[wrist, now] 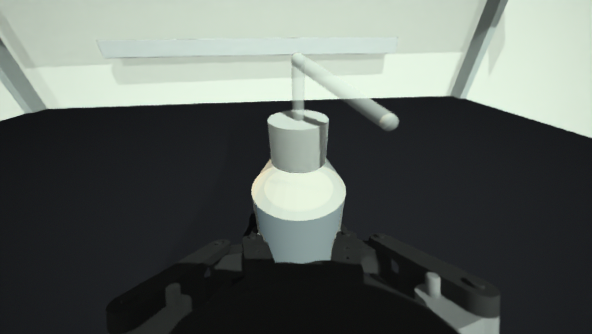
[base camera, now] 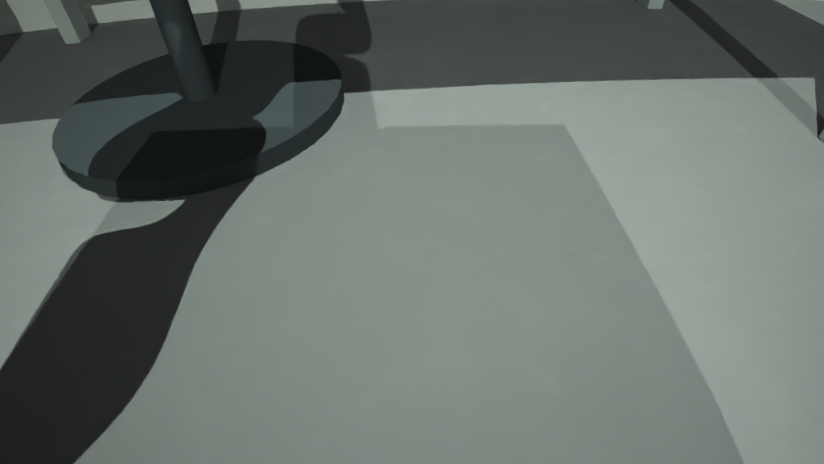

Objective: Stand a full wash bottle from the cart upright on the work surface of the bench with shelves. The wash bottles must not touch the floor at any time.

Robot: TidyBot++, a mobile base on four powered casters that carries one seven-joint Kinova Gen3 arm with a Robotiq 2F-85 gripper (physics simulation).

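Places are measured from the arm's base along level axes (x ahead, y left, z up), in centimetres.
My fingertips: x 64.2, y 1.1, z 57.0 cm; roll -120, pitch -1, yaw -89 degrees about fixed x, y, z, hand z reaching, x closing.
Behind a point stands the place of what it marks.
A wash bottle (wrist: 299,195) {x 60.9, y 1.1, z 63.6 cm} with a pale blue body, a white shoulder, a grey cap and a clear bent spout is upright in the wrist view. My gripper (wrist: 298,229) {x 64.2, y 1.1, z 57.0 cm} is shut on its body, one finger on each side. Behind and around the bottle lies a wide dark flat surface (wrist: 135,170) {x 81.7, y 29.0, z 51.8 cm}, which looks like a bench top. The bottle's base is hidden by the gripper, so I cannot tell whether it touches that surface. The cart does not show in either view.
Grey posts (wrist: 481,47) {x 128.2, y -60.8, z 68.3 cm} (wrist: 19,77) {x 119.7, y 86.6, z 62.1 cm} rise at the dark surface's far corners, with a pale horizontal bar (wrist: 250,47) {x 123.3, y 14.4, z 68.9 cm} between them. In the base view, a round dark pedestal foot (base camera: 299,123) with a column (base camera: 185,54) {x 73.5, y 34.4, z -29.1 cm} stands on the floor at left; a pale leg (base camera: 68,21) {x 113.0, y 82.0, z -34.3 cm} stands behind it.
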